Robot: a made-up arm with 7 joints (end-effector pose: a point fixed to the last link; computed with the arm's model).
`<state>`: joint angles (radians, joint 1 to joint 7).
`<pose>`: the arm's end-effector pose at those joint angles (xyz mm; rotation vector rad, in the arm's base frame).
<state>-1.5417 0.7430 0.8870 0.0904 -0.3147 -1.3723 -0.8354</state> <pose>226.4 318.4 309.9 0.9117 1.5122 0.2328</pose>
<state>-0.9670 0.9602 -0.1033 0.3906 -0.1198 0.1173 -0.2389</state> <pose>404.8 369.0 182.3 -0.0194 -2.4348 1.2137</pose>
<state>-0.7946 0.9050 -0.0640 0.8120 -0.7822 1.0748 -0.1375</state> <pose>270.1 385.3 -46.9 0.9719 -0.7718 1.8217</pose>
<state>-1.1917 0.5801 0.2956 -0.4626 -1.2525 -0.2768 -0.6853</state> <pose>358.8 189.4 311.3 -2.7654 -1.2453 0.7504</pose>
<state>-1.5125 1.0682 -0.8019 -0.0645 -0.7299 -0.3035 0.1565</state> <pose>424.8 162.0 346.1 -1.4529 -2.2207 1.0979</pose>
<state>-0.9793 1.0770 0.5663 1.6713 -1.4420 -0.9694 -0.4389</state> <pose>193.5 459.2 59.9 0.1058 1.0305 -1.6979</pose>
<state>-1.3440 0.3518 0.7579 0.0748 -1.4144 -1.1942 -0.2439</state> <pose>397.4 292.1 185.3 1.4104 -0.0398 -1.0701</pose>
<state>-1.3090 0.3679 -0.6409 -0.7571 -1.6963 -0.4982 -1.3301</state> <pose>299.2 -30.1 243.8 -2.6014 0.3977 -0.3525</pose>
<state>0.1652 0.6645 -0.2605 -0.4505 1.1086 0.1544 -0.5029</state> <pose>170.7 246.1 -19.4 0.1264 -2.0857 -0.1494</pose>
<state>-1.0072 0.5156 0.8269 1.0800 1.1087 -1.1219 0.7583</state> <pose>379.3 297.8 92.4 0.2193 2.2699 -1.1844</pose>
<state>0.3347 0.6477 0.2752 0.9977 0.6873 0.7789 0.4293</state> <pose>-137.9 453.2 -5.4 2.1310 -1.0663 -0.3715</pose>
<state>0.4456 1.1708 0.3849 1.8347 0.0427 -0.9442 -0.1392</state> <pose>-103.0 499.0 151.9 1.6260 -1.5779 0.6365</pose>
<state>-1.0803 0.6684 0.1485 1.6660 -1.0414 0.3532 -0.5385</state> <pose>321.7 276.9 -83.5 0.1748 -0.3573 2.5735</pose>
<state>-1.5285 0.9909 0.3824 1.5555 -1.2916 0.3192 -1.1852</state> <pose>414.8 320.4 172.4 -1.7715 -0.6220 2.2056</pose>
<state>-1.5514 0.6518 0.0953 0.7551 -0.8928 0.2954 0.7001</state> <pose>512.1 241.2 223.7 0.0099 1.2113 -2.8155</pose>
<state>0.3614 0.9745 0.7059 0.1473 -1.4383 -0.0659 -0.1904</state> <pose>75.8 479.8 42.8 0.0006 -1.6374 2.6088</pose>
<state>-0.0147 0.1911 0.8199 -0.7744 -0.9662 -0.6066 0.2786</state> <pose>92.6 324.3 31.5 0.8893 1.1287 -1.7307</pose>
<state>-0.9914 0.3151 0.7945 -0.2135 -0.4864 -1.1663 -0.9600</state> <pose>274.1 274.8 151.1 1.2917 1.8698 -0.2272</pose>
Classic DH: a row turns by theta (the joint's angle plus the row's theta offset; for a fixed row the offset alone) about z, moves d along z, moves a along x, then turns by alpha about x. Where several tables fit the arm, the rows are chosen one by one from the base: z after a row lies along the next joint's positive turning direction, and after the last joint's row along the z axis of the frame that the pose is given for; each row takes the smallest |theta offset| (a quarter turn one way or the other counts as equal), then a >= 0, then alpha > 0; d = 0 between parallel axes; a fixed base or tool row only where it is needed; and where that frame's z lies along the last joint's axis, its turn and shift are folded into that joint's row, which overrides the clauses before.
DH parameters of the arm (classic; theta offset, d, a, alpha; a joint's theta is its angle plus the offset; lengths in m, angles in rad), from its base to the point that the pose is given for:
base (fixed): -0.071 0.2039 0.0255 -1.3004
joint 1: -1.3111 0.0633 -0.0327 -1.5708
joint 2: 1.2915 0.0063 -0.0268 1.5708
joint 3: 1.5708 -0.2679 0.0307 -1.5708
joint 4: 1.5708 0.0145 0.0313 1.5708
joint 5: 0 0.091 0.0177 -1.5708
joint 6: -1.5708 0.0437 0.0757 1.5708
joint 7: -0.385 -0.0205 0.0244 1.3596
tool (fixed): 2.8882 -0.0171 0 0

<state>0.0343 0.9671 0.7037 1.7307 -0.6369 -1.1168 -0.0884</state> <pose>-79.4 470.9 52.0 -1.2766 1.9746 -1.4116</pose>
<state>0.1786 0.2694 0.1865 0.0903 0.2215 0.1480 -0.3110</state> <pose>63.8 300.4 -174.7 0.5673 -1.5258 1.3377</pose>
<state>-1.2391 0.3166 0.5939 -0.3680 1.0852 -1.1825 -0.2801</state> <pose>292.7 132.5 260.3 0.5936 2.1786 0.5163</pose>
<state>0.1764 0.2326 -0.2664 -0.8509 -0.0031 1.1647 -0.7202</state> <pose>107.7 155.0 -150.7 -0.0599 -0.8214 1.1630</pose>
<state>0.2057 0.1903 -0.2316 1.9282 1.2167 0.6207 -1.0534</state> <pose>-180.6 284.0 -116.7 1.0071 0.8222 -0.4565</pose>
